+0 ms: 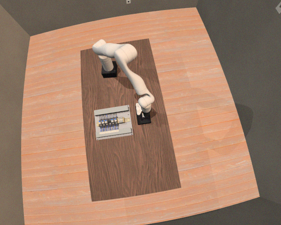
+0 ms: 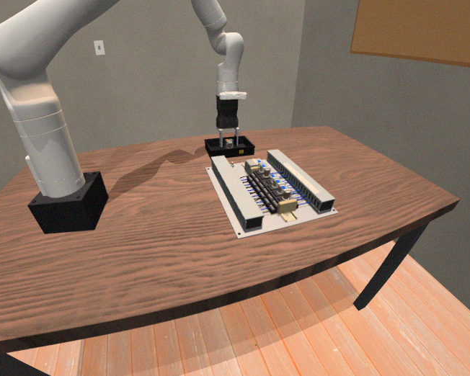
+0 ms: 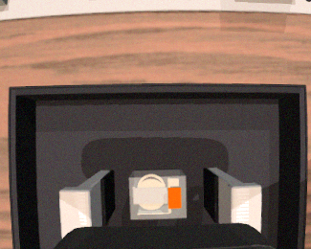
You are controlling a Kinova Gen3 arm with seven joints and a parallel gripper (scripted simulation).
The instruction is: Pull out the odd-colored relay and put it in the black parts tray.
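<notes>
The grey relay is 1 cm below my hand. Round my hand: relay panel 27 cm to the right, 5 cm ahead, 2 cm below; black parts tray 2 cm below.
</notes>
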